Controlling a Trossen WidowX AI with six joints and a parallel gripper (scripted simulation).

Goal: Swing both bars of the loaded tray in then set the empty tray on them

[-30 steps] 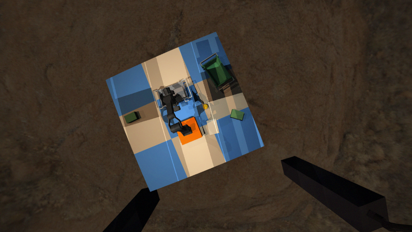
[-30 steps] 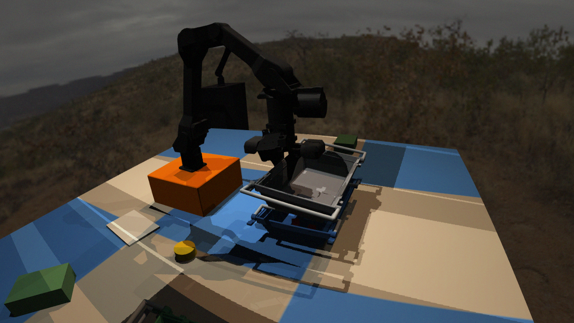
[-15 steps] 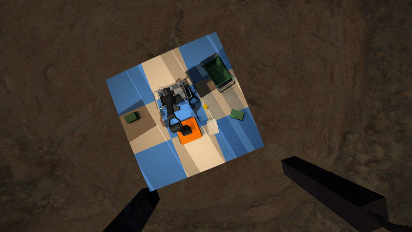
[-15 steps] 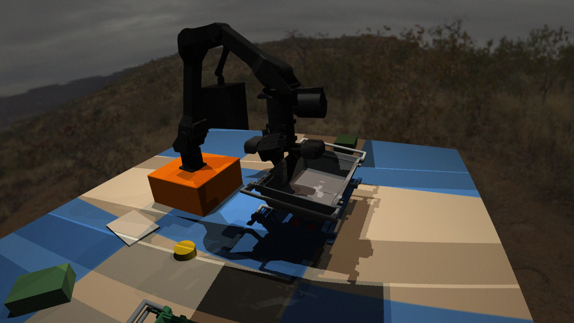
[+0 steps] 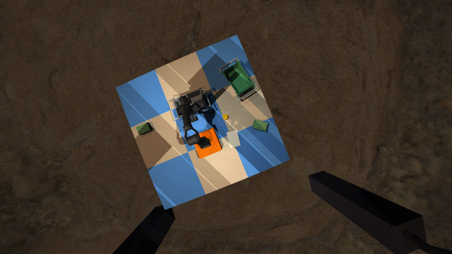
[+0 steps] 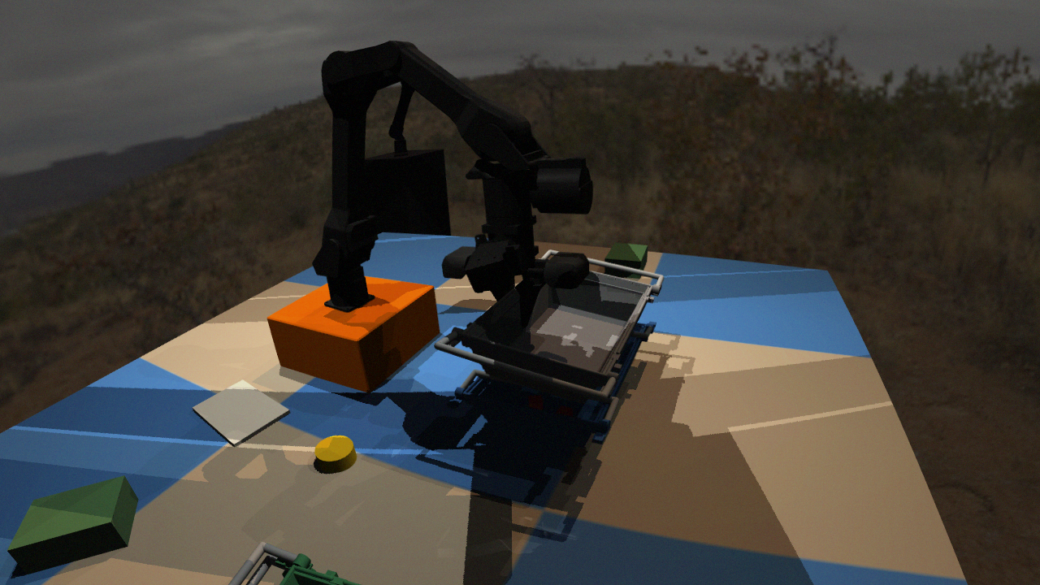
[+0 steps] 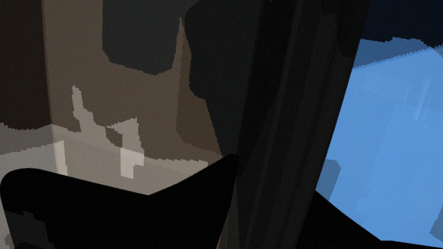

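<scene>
Right now the dark plastic tray is 7 cm ahead of my gripper tip, 1 cm to the left of it and 2 cm above it. Round my gripper tip: yellow disc 11 cm behind, 26 cm to the right, 8 cm below; pale flat square 33 cm behind, 28 cm to the right, 9 cm below.
</scene>
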